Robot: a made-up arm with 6 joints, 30 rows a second.
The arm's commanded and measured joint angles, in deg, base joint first. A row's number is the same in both.
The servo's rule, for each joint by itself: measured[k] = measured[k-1] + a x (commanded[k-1-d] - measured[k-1]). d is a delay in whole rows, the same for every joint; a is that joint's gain. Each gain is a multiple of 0.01, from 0.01 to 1. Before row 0 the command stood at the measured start. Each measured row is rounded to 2 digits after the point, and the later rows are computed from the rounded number. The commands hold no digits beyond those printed.
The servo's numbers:
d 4
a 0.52 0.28 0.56 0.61 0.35 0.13
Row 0, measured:
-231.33, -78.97, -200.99, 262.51, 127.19, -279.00
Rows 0 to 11, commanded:
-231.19, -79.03, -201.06, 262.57, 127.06, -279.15
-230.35, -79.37, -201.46, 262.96, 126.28, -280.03
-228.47, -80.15, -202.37, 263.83, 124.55, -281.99
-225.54, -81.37, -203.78, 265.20, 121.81, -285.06
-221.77, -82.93, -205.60, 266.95, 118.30, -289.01
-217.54, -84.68, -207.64, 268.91, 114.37, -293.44
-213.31, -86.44, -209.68, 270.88, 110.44, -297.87
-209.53, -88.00, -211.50, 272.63, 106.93, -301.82
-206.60, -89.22, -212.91, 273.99, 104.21, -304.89
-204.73, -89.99, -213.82, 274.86, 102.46, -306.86
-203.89, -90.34, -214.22, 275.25, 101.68, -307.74
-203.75, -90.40, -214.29, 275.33, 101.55, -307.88
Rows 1 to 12, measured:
-231.33, -78.97, -200.99, 262.51, 127.19, -279.00
-231.33, -78.97, -200.99, 262.51, 127.19, -279.00
-231.33, -78.97, -200.99, 262.51, 127.19, -279.00
-231.33, -78.97, -200.99, 262.51, 127.19, -279.00
-231.26, -78.99, -201.03, 262.55, 127.14, -279.02
-230.79, -79.10, -201.27, 262.80, 126.84, -279.15
-229.58, -79.39, -201.89, 263.43, 126.04, -279.52
-227.48, -79.94, -202.95, 264.51, 124.56, -280.24
-224.51, -80.78, -204.43, 266.00, 122.37, -281.38
-220.89, -81.87, -206.23, 267.78, 119.57, -282.95
-216.95, -83.15, -208.16, 269.67, 116.37, -284.89
-213.09, -84.51, -210.03, 271.48, 113.07, -287.09

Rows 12 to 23, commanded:
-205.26, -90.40, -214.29, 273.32, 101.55, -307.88
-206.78, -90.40, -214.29, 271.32, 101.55, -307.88
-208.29, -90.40, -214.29, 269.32, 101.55, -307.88
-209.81, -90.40, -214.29, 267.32, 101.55, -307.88
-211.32, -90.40, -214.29, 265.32, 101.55, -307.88
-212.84, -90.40, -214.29, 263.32, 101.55, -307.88
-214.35, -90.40, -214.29, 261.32, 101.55, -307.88
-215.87, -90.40, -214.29, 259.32, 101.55, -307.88
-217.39, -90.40, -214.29, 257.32, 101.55, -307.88
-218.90, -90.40, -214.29, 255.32, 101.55, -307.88
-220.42, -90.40, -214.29, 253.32, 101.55, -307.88
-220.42, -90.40, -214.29, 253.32, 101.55, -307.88
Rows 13 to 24, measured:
-209.72, -85.83, -211.64, 273.01, 109.97, -289.40
-207.13, -86.99, -212.86, 274.14, 107.34, -291.67
-205.45, -87.93, -213.62, 274.82, 105.36, -293.76
-204.57, -88.62, -214.00, 275.13, 104.03, -295.60
-204.93, -89.12, -214.16, 274.03, 103.16, -297.20
-205.89, -89.48, -214.23, 272.38, 102.60, -298.59
-207.14, -89.74, -214.26, 270.51, 102.23, -299.80
-208.53, -89.92, -214.28, 268.56, 101.99, -300.85
-209.98, -90.05, -214.29, 266.58, 101.84, -301.76
-211.47, -90.15, -214.29, 264.59, 101.74, -302.56
-212.97, -90.22, -214.29, 262.60, 101.67, -303.25
-214.48, -90.27, -214.29, 260.60, 101.63, -303.85

